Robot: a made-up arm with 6 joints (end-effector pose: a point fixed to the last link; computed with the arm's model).
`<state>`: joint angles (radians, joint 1 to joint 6).
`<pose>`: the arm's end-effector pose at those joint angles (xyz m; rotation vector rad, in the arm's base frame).
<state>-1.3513 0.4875 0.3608 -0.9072 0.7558 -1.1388</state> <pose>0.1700 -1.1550 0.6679 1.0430 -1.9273 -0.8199</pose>
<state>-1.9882 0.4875 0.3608 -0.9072 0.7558 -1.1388</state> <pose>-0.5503 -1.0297 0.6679 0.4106 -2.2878 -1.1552</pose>
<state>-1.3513 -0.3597 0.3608 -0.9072 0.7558 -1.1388</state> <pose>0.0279 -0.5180 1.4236 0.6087 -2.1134 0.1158</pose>
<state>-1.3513 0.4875 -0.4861 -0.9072 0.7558 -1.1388</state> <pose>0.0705 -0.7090 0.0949 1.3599 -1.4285 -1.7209</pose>
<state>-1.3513 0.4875 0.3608 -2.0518 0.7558 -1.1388</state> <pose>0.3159 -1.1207 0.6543 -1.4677 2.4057 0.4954</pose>
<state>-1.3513 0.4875 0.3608 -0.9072 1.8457 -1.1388</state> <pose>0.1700 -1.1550 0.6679 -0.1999 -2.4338 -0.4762</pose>
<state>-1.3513 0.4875 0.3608 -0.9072 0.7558 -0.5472</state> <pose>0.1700 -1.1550 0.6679 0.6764 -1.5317 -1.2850</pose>
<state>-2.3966 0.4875 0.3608 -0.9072 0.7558 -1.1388</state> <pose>-0.9139 -0.7264 0.6679 -0.0650 -2.4397 -1.3426</pose>
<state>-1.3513 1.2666 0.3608 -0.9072 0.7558 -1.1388</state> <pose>0.1497 -1.0644 -0.2500 1.3400 -1.4802 -1.6520</pose>
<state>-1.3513 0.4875 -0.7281 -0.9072 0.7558 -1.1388</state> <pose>0.0265 -0.5119 0.0205 1.4220 -1.2267 -1.9601</pose>
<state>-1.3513 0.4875 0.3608 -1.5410 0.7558 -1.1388</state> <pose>0.2487 -1.1337 0.6387 1.4285 -2.4595 -0.7358</pose>
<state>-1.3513 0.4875 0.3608 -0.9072 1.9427 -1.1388</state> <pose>0.1700 -1.1550 0.6679 -0.3182 -2.4528 -0.4368</pose>
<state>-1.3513 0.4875 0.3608 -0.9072 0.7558 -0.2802</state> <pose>0.1700 -1.1550 0.6679 0.5040 -1.3281 -1.4566</pose>
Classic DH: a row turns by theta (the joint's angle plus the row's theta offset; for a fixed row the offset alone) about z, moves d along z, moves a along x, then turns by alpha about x. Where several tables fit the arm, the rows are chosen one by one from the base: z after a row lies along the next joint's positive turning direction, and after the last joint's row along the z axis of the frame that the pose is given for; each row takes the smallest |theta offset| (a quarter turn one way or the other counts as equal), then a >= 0, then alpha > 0; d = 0 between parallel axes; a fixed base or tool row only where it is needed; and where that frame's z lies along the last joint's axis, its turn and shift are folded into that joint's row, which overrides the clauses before.
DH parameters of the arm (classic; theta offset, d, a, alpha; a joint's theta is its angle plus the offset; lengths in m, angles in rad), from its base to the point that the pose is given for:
joint 1: 0 0.322 0 -1.5708
joint 2: -1.5708 0 0.641 3.1416
joint 3: 0 0 0 -1.5708
joint 4: 0 -0.885 0 1.5708
joint 5: 0 0.139 0 -1.5708
joint 6: 1.5708 0 0 1.5708
tool (fixed): -1.5708 0 0 0

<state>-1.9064 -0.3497 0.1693 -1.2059 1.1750 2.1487</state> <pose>-0.2488 -0.5627 1.2504 0.7089 -0.3133 2.8590</pose>
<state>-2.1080 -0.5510 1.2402 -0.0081 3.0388 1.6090</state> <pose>0.1508 0.5247 1.7320 0.2968 1.5693 -0.4757</pose>
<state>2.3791 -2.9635 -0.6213 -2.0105 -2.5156 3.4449</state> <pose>0.4222 -0.4851 0.4133 -0.9700 1.6669 1.8568</pose>
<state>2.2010 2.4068 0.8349 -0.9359 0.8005 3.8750</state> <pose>-0.1201 0.3046 -1.0385 1.5104 1.5152 -0.2114</pose>
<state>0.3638 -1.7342 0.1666 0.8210 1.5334 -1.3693</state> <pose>-0.9153 -0.4499 1.0220 -0.7516 -2.4588 1.6301</pose>
